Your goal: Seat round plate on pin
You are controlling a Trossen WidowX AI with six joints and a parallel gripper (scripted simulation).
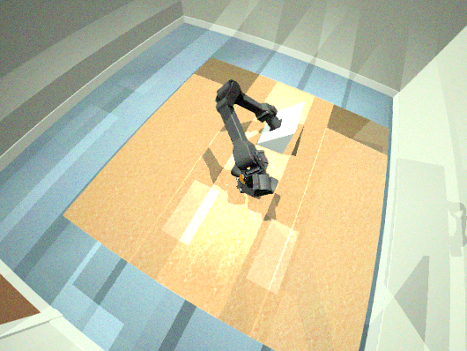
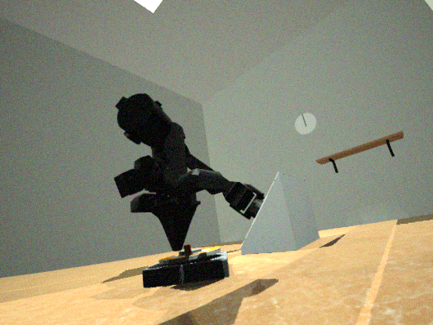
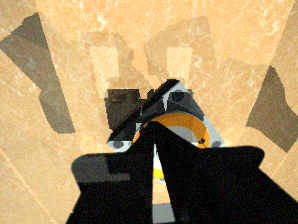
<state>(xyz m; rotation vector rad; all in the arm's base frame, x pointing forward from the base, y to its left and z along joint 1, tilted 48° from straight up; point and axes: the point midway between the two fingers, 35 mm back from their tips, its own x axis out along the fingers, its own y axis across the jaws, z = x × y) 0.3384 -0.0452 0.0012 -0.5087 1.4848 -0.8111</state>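
Right now the round plate is 3 cm behind my gripper tip and 1 cm below it. Also, from my gripper tip: base (5 cm behind, 2 cm to the right, 2 cm below).
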